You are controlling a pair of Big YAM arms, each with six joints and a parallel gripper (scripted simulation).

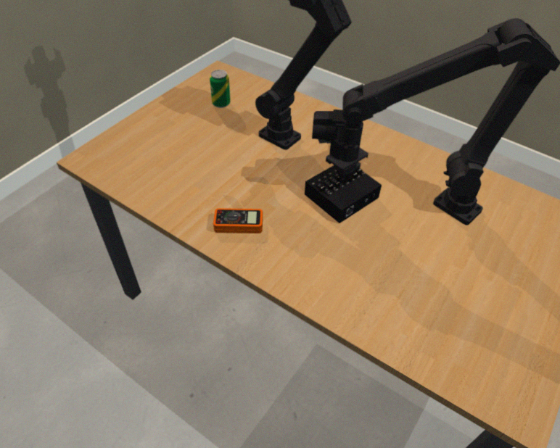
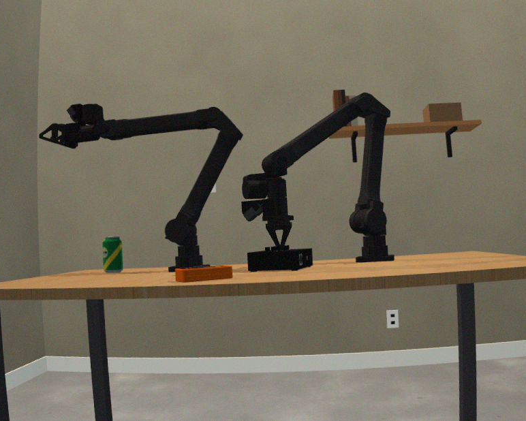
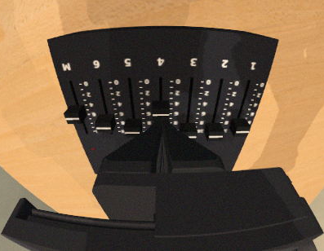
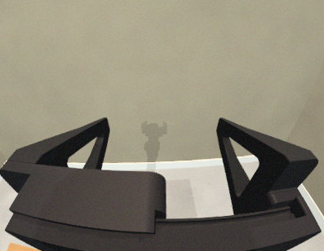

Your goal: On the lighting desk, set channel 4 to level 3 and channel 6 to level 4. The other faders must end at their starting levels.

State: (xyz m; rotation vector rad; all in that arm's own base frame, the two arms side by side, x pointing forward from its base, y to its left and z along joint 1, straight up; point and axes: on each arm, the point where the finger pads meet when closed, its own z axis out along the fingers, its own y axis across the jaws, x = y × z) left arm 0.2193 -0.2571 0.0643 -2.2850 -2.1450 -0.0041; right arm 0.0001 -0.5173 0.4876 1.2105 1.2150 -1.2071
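The channel 4 fader cap is 2 cm to the right of my left hand. From my left hand the other things lie so: M fader cap: 6 cm ahead, 4 cm to the right; channel 5 fader cap: 2 cm ahead, 1 cm to the right; channel 6 fader cap: 4 cm ahead, 2 cm to the right.
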